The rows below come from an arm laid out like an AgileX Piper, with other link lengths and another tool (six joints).
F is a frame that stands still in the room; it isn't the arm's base.
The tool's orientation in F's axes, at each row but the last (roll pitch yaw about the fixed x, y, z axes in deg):
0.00, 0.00, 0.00
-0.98, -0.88, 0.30
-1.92, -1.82, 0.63
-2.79, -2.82, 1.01
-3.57, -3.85, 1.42
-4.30, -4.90, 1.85
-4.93, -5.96, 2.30
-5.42, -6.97, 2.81
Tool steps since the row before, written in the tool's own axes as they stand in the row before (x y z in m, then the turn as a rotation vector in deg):
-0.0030, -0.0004, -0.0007, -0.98, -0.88, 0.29
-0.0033, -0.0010, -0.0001, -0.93, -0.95, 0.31
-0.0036, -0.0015, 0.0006, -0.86, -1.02, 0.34
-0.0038, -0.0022, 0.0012, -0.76, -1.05, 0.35
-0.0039, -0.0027, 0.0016, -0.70, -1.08, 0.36
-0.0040, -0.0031, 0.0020, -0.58, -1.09, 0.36
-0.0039, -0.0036, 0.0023, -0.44, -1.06, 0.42
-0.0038, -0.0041, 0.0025, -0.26, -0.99, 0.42
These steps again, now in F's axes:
-0.0030, -0.0004, -0.0007, -0.98, -0.88, 0.29
-0.0033, -0.0010, -0.0001, -0.93, -0.95, 0.31
-0.0036, -0.0015, 0.0005, -0.86, -1.02, 0.35
-0.0038, -0.0022, 0.0011, -0.76, -1.05, 0.36
-0.0039, -0.0027, 0.0015, -0.70, -1.07, 0.38
-0.0041, -0.0031, 0.0019, -0.58, -1.08, 0.39
-0.0040, -0.0036, 0.0022, -0.45, -1.04, 0.46
-0.0039, -0.0040, 0.0024, -0.27, -0.96, 0.48

